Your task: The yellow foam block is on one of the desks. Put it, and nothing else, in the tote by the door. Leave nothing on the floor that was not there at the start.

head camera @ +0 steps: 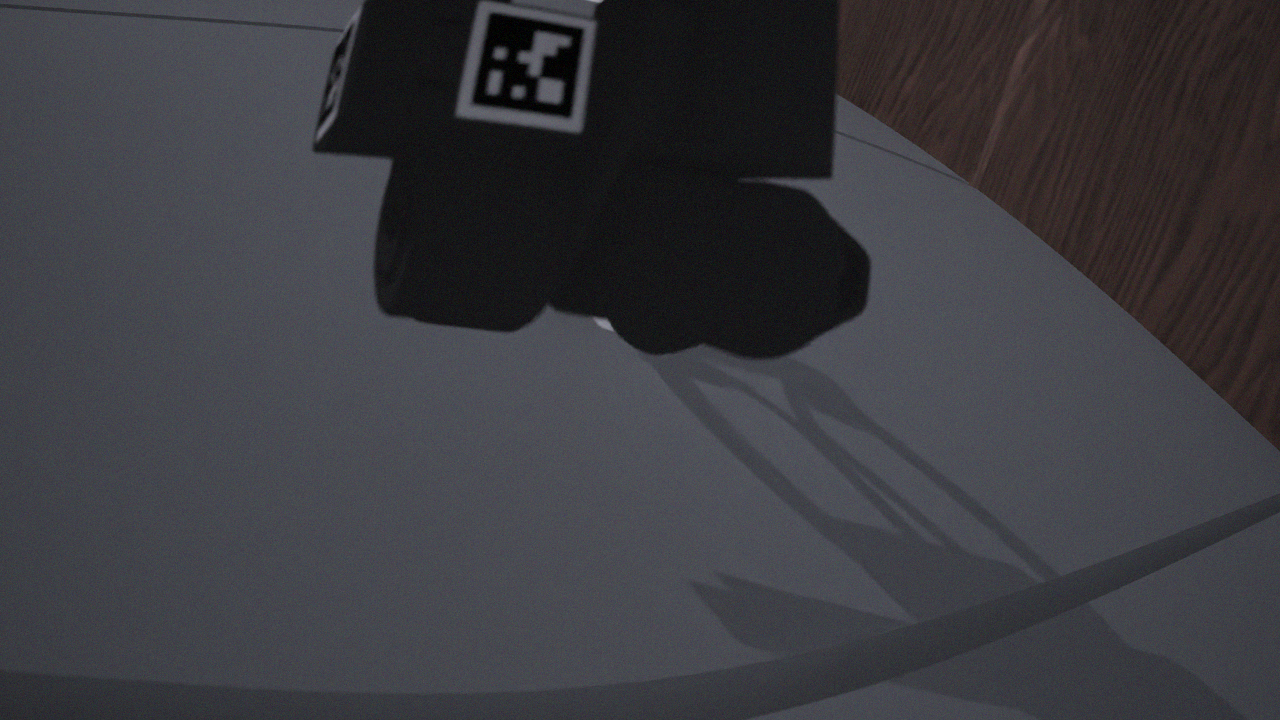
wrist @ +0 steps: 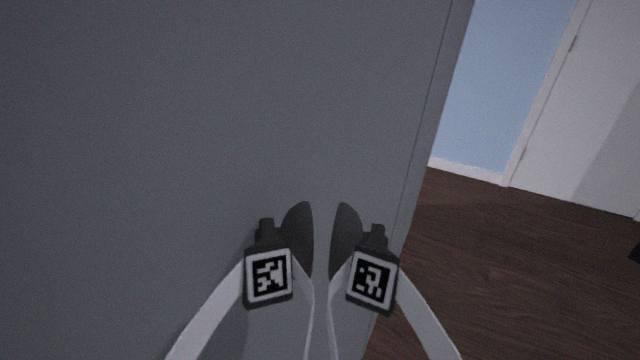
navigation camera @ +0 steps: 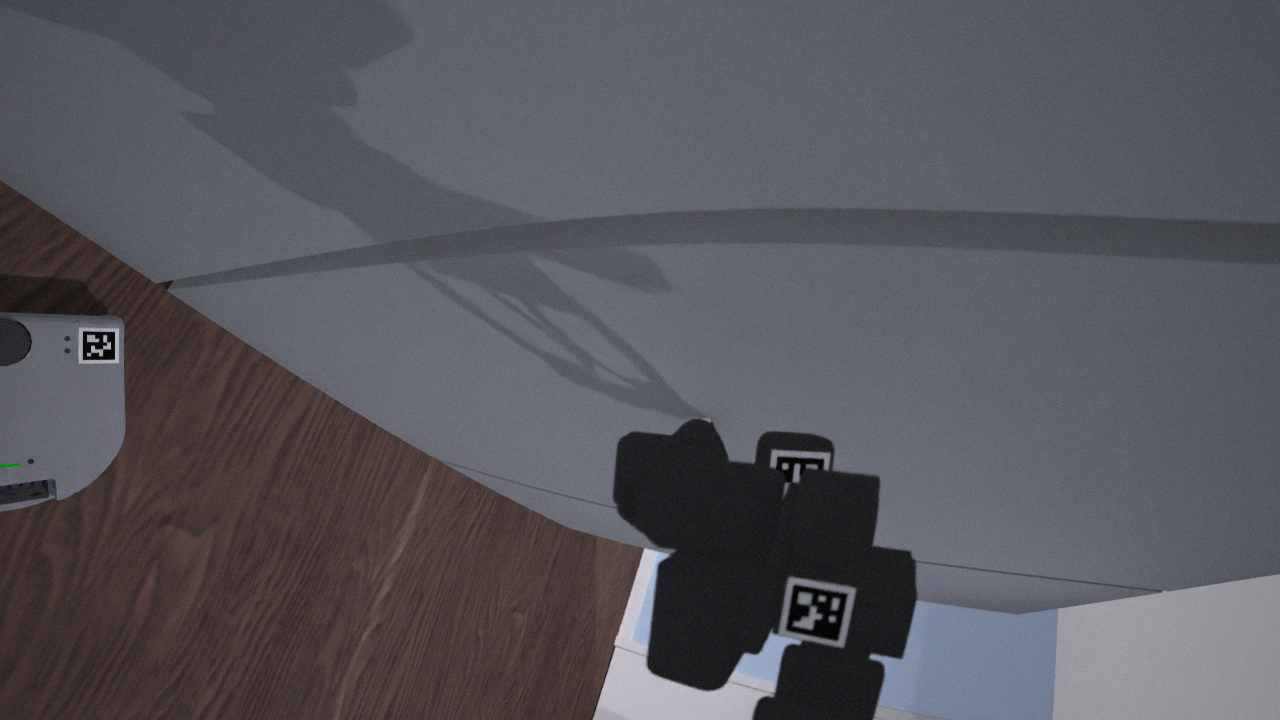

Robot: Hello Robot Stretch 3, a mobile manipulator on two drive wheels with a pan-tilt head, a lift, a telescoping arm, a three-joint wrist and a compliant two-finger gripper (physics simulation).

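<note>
My gripper shows in the wrist view with its two dark fingertips a small gap apart and no object between them. It is partly open, over or in front of a large plain grey surface. In the head and navigation views the dark wrist hides most of the gripper, and the shadow of the arm and fingers falls on the grey surface. The yellow foam block and the tote do not show in these views.
Dark wood floor lies past the grey surface's edge. My base is at the left of the navigation view. A blue wall and a white door stand beyond. A small dark thing is at the right edge.
</note>
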